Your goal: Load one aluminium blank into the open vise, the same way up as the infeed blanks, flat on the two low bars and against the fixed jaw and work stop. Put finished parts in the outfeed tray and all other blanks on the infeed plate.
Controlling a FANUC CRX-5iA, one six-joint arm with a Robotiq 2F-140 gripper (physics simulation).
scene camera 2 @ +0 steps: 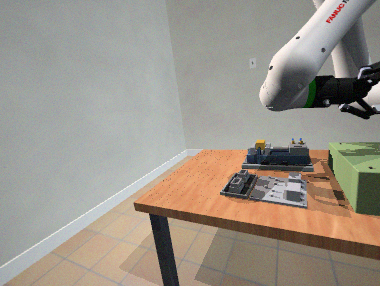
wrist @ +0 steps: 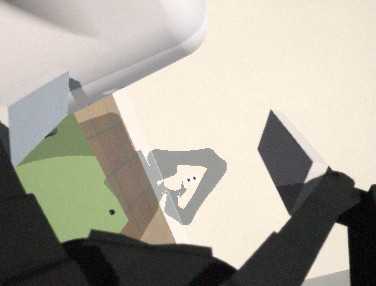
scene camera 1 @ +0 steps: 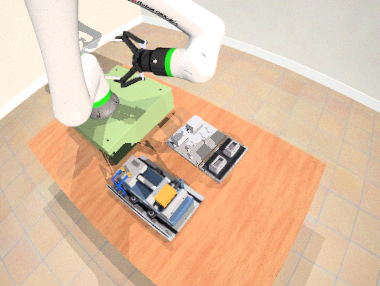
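Where they show: gripper, between the fingertips: (wrist: 168, 111) (scene camera 1: 108, 59); arm's base, origin of its link: (scene camera 1: 103, 106).
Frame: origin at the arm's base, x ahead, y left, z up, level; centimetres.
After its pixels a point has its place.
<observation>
My gripper (scene camera 1: 111, 59) {x 2.8, y 8.9, z 20.3 cm} (wrist: 168, 111) {x 2.8, y 8.9, z 20.3 cm} is open and empty, high above the green base block, far from the parts. The vise (scene camera 1: 184, 211) {x 55.2, y -6.9, z -6.8 cm} (scene camera 2: 280, 158) {x 39.3, y -3.5, z -6.4 cm} stands on the table, with an orange block (scene camera 1: 165, 195) {x 49.4, y -8.4, z 0.7 cm} (scene camera 2: 260, 144) {x 48.4, y -5.2, z -0.2 cm} at its jaws; the low bars cannot be made out. The grey infeed plate (scene camera 1: 205, 148) {x 43.0, y 17.6, z -10.1 cm} (scene camera 2: 262, 192) {x 41.8, y 23.7, z -10.1 cm} carries two blanks, one blank (scene camera 1: 194, 125) (scene camera 2: 295, 177) and another blank (scene camera 1: 177, 139) (scene camera 2: 292, 195), near the base side. The dark outfeed tray (scene camera 1: 233, 165) {x 56.1, y 18.6, z -9.7 cm} (scene camera 2: 234, 195) {x 50.4, y 28.7, z -10.2 cm} adjoins it and holds two finished parts, one part (scene camera 1: 232, 146) (scene camera 2: 243, 174) and another part (scene camera 1: 217, 164) (scene camera 2: 236, 185).
The green base block (scene camera 1: 150, 97) {x 13.8, y 16.3, z 0.9 cm} (scene camera 2: 367, 187) {x 14.8, y 25.5, z -2.9 cm} (wrist: 65, 195) {x -9.2, y 13.2, z 0.7 cm} stands on the wooden table (scene camera 1: 260, 200) {x 72.0, y 14.3, z -10.9 cm} (scene camera 2: 185, 185) {x 73.8, y 26.4, z -10.9 cm} under the arm. Blue and orange fittings (scene camera 1: 119, 180) {x 31.2, y -15.2, z -4.9 cm} rise at the vise's end. In the wrist view, the arm's white link is close at the upper left.
</observation>
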